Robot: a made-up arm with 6 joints. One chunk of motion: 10 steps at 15 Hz.
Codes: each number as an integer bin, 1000 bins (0 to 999) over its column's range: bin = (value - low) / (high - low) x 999, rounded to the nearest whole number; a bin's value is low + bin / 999 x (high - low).
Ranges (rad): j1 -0.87..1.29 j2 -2.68..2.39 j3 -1.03..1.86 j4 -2.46..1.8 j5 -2.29..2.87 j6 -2..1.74
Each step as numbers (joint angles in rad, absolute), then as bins.
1 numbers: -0.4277 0.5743 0.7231 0.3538 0.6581 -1.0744
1 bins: 205 641 606 660 571 247
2 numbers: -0.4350 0.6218 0.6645 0.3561 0.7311 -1.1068
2 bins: 201 651 586 660 585 239
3 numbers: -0.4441 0.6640 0.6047 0.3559 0.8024 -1.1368
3 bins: 197 659 565 660 599 231
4 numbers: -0.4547 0.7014 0.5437 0.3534 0.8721 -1.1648
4 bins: 192 666 544 660 612 223
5 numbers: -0.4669 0.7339 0.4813 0.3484 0.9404 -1.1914
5 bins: 186 673 522 659 625 216
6 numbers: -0.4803 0.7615 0.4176 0.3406 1.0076 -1.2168
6 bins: 180 678 500 657 638 209
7 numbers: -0.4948 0.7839 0.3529 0.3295 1.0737 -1.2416
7 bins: 174 683 478 654 651 203
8 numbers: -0.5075 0.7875 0.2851 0.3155 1.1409 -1.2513
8 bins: 168 683 455 651 664 200
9 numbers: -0.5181 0.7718 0.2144 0.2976 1.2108 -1.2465
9 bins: 163 680 430 647 678 201
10 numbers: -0.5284 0.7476 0.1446 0.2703 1.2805 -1.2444
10 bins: 158 675 406 640 691 202
